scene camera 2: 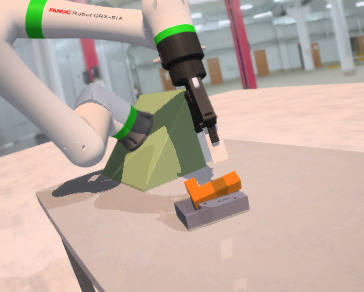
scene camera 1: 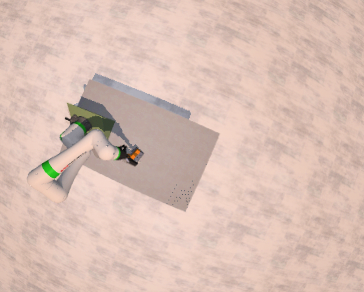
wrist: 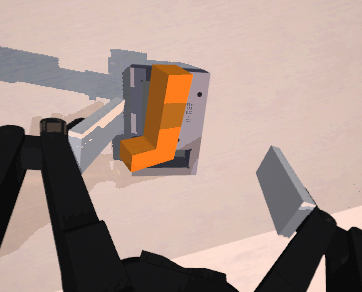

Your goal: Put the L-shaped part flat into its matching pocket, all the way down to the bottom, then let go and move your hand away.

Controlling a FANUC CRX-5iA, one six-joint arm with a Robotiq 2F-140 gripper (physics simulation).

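Pixels of known places: gripper, fingertip midpoint: [scene camera 2: 216, 160] [scene camera 1: 134, 155] [wrist: 193, 138]; arm's base at its link origin: [scene camera 2: 139, 131] [scene camera 1: 84, 123].
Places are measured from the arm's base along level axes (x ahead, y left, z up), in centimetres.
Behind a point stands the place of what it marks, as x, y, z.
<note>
The orange L-shaped part [scene camera 1: 135, 154] {50.7, -6.7, -7.6} [scene camera 2: 215, 189] {51.0, -8.2, -8.2} [wrist: 176, 95] {51.4, -4.5, -7.1} lies tilted on top of the grey pocket block [scene camera 2: 220, 213] {54.2, -10.2, -12.3} [wrist: 196, 117] {53.6, -8.7, -10.4}. It sits above the block's top face, not flat in the pocket. In the wrist view its long arm runs up over the block and its short arm juts out at the lower left corner. Dark recess shows beside the short arm at the lower right; the rest of the pocket is largely hidden under the part. My gripper [scene camera 1: 129, 154] {51.7, -7.2, -2.0} [scene camera 2: 216, 147] {51.7, -7.2, -2.0} [wrist: 193, 138] {51.7, -7.2, -2.0} is open and empty, above and to one side of the part, touching neither part nor block.
A green wedge-shaped block [scene camera 1: 107, 126] {19.1, 5.5, -3.3} [scene camera 2: 150, 162] {16.6, -6.0, -7.2} stands on the table [scene camera 1: 175, 150] {80.7, 10.3, -14.0} [scene camera 2: 305, 225] {70.7, -3.0, -14.0} behind the pocket block in scene camera 2, close to the arm's base. A grey strip [scene camera 1: 145, 96] runs along the table's far edge in scene camera 1.
</note>
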